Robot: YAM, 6 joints.
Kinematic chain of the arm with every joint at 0, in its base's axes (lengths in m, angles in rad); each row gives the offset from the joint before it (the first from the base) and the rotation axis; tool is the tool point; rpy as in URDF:
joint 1: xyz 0 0 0.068 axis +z
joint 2: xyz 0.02 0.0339 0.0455 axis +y
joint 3: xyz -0.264 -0.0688 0 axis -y
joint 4: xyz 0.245 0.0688 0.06 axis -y
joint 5: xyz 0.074 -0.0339 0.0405 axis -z
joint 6: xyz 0.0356 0 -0.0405 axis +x
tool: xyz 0 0 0 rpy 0 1.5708 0
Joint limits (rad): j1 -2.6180..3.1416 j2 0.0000..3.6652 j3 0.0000..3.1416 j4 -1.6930..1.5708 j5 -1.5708..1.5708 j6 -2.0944..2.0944
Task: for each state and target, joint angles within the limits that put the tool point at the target. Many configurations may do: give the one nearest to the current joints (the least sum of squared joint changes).
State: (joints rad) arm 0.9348 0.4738 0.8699 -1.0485 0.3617 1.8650
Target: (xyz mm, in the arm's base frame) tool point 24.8 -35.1 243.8
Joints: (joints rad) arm 1.5147 0.0000 0.7068 -1.5752 0.8492 1.8650
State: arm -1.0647 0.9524 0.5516 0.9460 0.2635 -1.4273
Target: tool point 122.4 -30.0 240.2
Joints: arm -0.2313 0.5224 0.0188 1.0902 0.0321 -1.4273
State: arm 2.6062 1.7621 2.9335 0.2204 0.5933 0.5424
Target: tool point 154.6 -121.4 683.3
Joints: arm 2.3611 1.3832 3.1416 0.4615 0.6846 0.5424
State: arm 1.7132 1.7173 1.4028 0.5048 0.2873 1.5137
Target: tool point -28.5 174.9 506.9
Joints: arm 1.7931 0.9527 1.1547 0.5074 0.3074 1.5137
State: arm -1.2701 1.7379 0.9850 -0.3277 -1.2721 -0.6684
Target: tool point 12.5 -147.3 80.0
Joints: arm -1.7174 1.6295 0.3665 -0.5822 -1.2589 -0.6684
